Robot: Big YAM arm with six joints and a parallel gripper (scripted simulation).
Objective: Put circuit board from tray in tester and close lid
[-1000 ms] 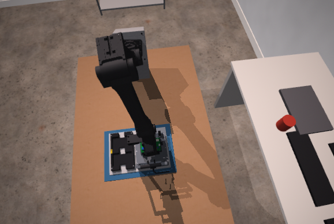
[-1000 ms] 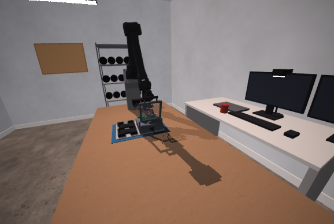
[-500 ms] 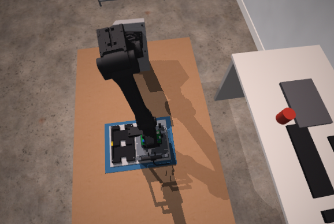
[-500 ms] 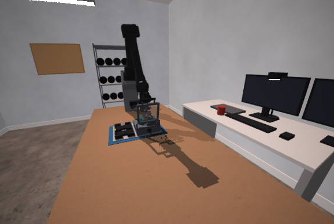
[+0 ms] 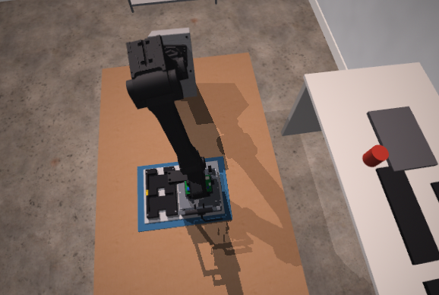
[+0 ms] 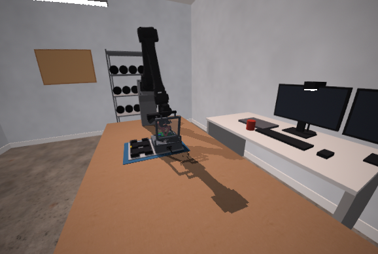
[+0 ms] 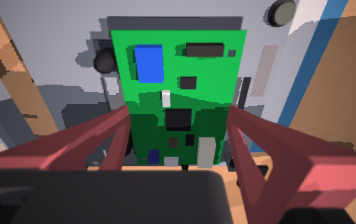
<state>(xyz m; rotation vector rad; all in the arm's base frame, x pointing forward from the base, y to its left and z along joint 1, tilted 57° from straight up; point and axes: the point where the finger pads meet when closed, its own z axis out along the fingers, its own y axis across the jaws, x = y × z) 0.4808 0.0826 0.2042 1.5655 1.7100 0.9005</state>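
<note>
The green circuit board lies right at my hand. Also, from my hand: clear lid 120 mm ahead, 20 mm to the left, 90 mm above.
</note>
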